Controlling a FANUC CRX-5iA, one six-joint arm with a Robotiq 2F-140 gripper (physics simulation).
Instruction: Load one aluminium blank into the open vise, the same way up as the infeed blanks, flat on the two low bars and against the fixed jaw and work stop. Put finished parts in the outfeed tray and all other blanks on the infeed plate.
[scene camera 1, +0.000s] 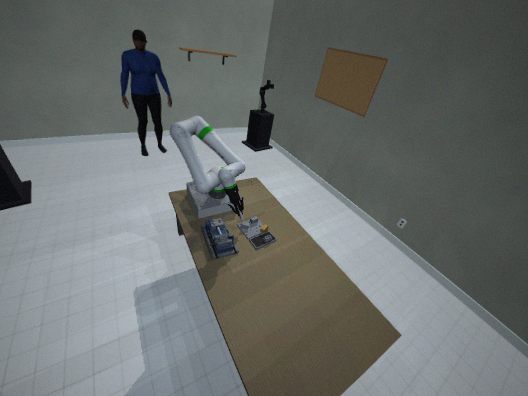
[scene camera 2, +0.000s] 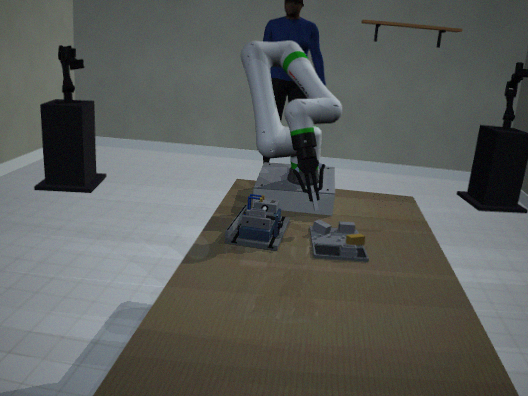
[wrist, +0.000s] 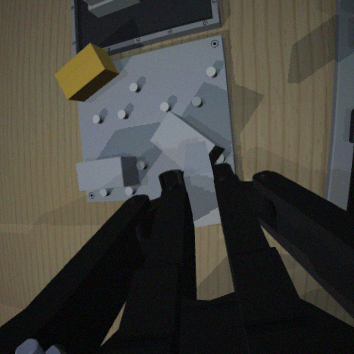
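Where they show: gripper, fingertip midpoint: (scene camera 1: 242, 218) (scene camera 2: 316, 210) (wrist: 198, 160); arm's base, link origin: (scene camera 1: 217, 192) (scene camera 2: 303, 179).
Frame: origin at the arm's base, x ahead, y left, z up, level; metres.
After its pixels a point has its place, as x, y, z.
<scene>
The grey infeed plate (wrist: 175, 63) @(0.466, 0.037, -0.101) (scene camera 2: 330, 239) @(0.444, 0.057, -0.101) (scene camera 1: 248, 229) @(0.411, 0.040, -0.101) with pins lies on the table. One aluminium blank (wrist: 175, 135) @(0.382, 0.039, -0.066) (scene camera 2: 321, 225) @(0.390, 0.028, -0.068) lies skew and tilted on its near part. A second blank (wrist: 102, 172) @(0.360, 0.129, -0.065) (scene camera 2: 346, 227) @(0.375, 0.130, -0.077) lies at the near left corner and hangs over the edge. A yellow block (wrist: 86, 71) @(0.475, 0.131, -0.068) (scene camera 2: 355, 239) @(0.500, 0.137, -0.073) (scene camera 1: 264, 228) @(0.492, 0.131, -0.066) sits at the plate's far corner. My gripper (wrist: 198, 160) @(0.353, 0.008, -0.020) (scene camera 2: 314, 204) @(0.353, 0.008, -0.020) (scene camera 1: 240, 213) @(0.353, 0.008, -0.020) is shut and empty, raised over the plate's near edge by the tilted blank. The blue vise (scene camera 2: 258, 223) @(0.494, -0.219, -0.031) (scene camera 1: 219, 236) stands beside the plate.
The dark outfeed tray (wrist: 147, 21) (scene camera 2: 341, 252) @(0.587, 0.070, -0.088) (scene camera 1: 262, 241) @(0.578, 0.064, -0.094) lies beyond the plate and holds a grey part (wrist: 109, 5) @(0.557, 0.102, -0.089). The arm's grey pedestal (scene camera 2: 276, 183) @(0.055, -0.127, -0.009) stands behind. A person (scene camera 1: 144, 85) stands on the floor far behind the table.
</scene>
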